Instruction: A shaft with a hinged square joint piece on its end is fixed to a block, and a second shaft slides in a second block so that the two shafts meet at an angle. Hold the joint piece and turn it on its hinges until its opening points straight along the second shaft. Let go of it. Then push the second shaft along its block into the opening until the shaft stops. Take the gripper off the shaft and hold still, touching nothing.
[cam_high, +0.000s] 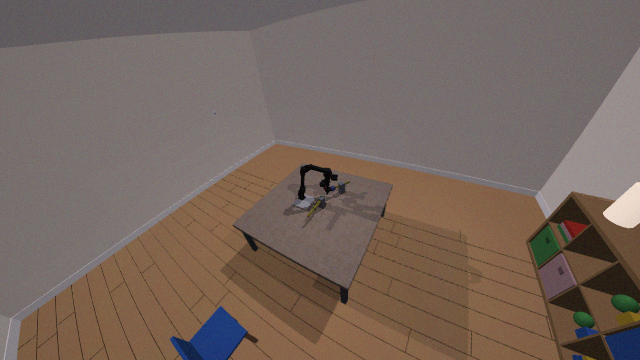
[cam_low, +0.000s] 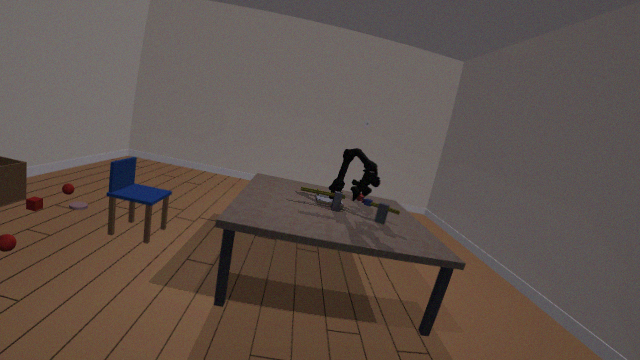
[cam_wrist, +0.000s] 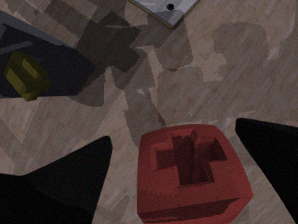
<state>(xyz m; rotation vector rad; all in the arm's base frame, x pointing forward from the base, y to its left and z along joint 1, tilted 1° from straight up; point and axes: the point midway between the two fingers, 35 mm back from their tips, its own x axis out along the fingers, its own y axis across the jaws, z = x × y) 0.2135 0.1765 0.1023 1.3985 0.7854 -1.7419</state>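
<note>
My gripper tip is now 10 mm short of the red square joint piece, 20 mm to the right of it and 30 mm below it.
</note>
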